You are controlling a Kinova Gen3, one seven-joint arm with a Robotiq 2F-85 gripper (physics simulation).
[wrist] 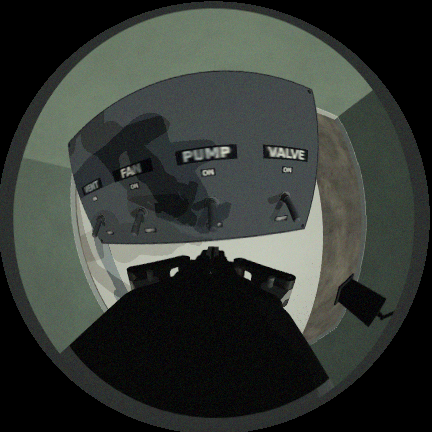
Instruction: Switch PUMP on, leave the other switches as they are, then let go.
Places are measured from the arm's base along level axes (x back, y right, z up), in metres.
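Pixels of known places: gripper, fingertip midpoint: [212, 253].
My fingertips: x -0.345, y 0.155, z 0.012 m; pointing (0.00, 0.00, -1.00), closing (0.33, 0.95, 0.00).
Ahead of a thing's pixels: the offset from my fingertips to its top centre. Level surfaces: height alone.
A dark grey panel [240, 110] stands upright in front of me, with labels and toggle switches. The PUMP switch {dx -0.048, dy +0.013, dz +0.007 m} [211, 214] is at the middle, below its label {dx -0.128, dy +0.030, dz +0.009 m} [206, 154], and its lever points down, away from ON. The VALVE switch {dx -0.023, dy +0.130, dz +0.007 m} [290, 207] to the right, the FAN switch {dx -0.072, dy -0.104, dz +0.007 m} [138, 222] to the left and the VENT switch {dx -0.097, dy -0.222, dz +0.007 m} [98, 226] at the far left also have levers pointing down. My gripper [212, 253] is shut and empty, below the PUMP switch in the view and apart from it.
A pale surface {dz -0.124 m} [304, 260] lies under the panel, with a brown surface [342, 200] to the right. A black box-shaped object [361, 300] shows at the lower right. Green walls [210, 40] stand around. The arm's shadow falls over the panel's left and middle.
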